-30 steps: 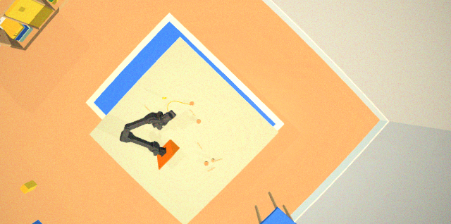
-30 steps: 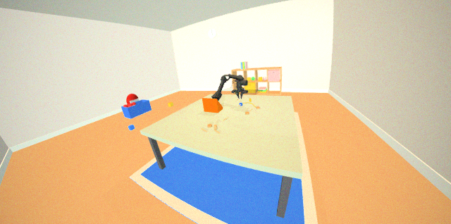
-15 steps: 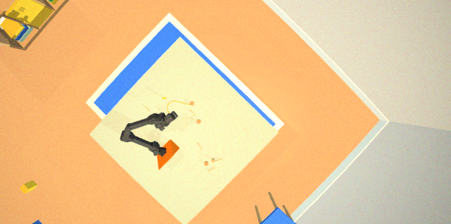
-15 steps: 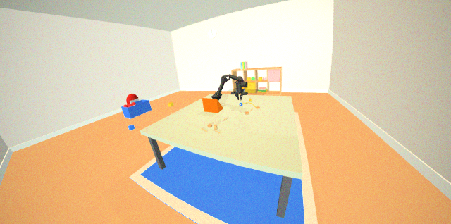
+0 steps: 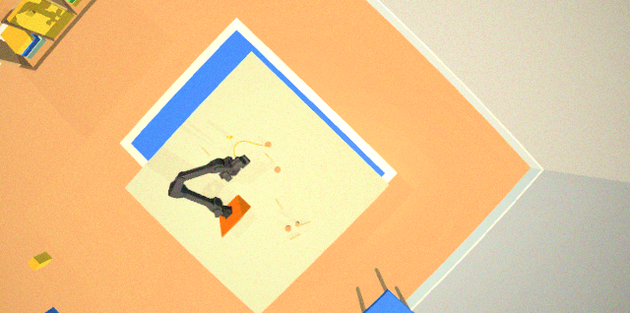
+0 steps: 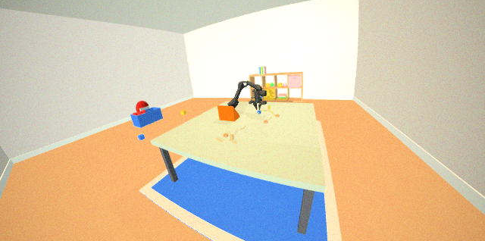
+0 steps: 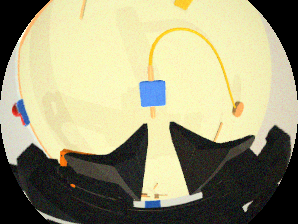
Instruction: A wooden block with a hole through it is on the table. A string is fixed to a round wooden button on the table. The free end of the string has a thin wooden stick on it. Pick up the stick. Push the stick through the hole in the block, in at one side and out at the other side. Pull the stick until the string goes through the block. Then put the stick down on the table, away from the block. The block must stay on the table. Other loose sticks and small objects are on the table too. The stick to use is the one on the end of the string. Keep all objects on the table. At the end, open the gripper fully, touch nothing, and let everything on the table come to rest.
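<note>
Right now my gripper tip is 30 mm to the right of the blue block and 40 mm above it. From my gripper tip the other things lie so: yellow cube: 60 mm ahead, 200 mm to the left, 30 mm below.
</note>
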